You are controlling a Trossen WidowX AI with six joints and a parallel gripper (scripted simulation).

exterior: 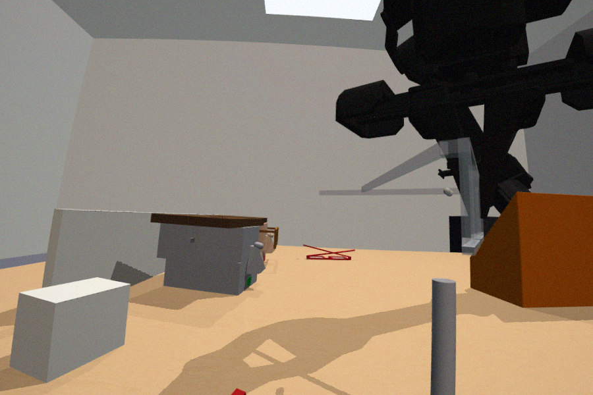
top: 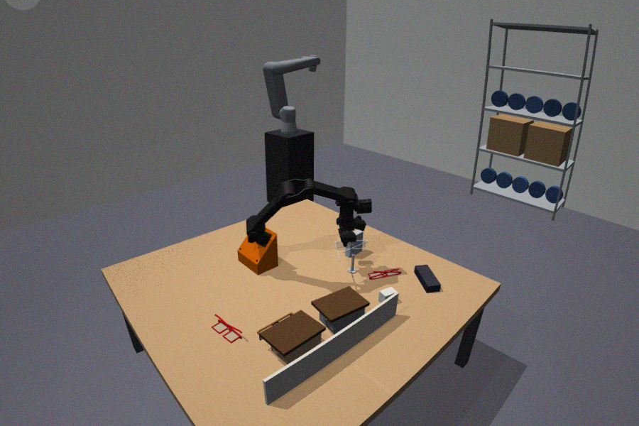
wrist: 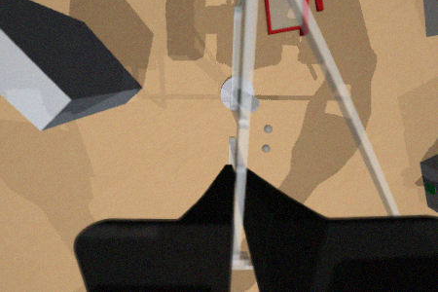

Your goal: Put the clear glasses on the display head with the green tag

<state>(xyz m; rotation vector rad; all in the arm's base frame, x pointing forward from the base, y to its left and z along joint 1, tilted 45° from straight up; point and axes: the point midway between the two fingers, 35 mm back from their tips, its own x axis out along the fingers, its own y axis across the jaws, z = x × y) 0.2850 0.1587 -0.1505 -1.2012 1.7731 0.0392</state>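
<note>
Now: gripper tip 40 mm short of the grey stand post, 10 mm to the right of it and 100 mm above it. The rest, counted from my gripper tip: black box (330 mm ahead, 170 mm to the left, 100 mm below); grey display head (200 mm ahead, 290 mm to the right, 60 mm below); white block (280 mm ahead, 60 mm to the right, 100 mm below).
</note>
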